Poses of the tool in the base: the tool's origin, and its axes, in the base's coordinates. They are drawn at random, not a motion.
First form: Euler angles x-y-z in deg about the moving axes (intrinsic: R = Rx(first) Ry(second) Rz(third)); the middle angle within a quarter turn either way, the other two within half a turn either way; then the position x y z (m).
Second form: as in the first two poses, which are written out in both.
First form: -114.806, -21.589, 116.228, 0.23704, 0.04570, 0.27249
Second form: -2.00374, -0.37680, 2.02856, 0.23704, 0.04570, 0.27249
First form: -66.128, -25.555, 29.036, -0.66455, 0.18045, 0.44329
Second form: -1.15415, -0.44602, 0.50677, -0.66455, 0.18045, 0.44329
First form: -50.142, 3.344, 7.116, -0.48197, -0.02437, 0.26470
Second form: -0.87514, 0.05836, 0.12420, -0.48197, -0.02437, 0.26470
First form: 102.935, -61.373, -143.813, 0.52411, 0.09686, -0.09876
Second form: 1.79655, -1.07116, -2.51001, 0.52411, 0.09686, -0.09876
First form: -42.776, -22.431, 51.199, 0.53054, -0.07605, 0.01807
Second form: -0.74658, -0.39149, 0.89359, 0.53054, -0.07605, 0.01807
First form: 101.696, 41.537, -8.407, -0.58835, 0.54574, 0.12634
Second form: 1.77493, 0.72496, -0.14673, -0.58835, 0.54574, 0.12634
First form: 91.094, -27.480, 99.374, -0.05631, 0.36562, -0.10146
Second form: 1.58989, -0.47962, 1.73440, -0.05631, 0.36562, -0.10146
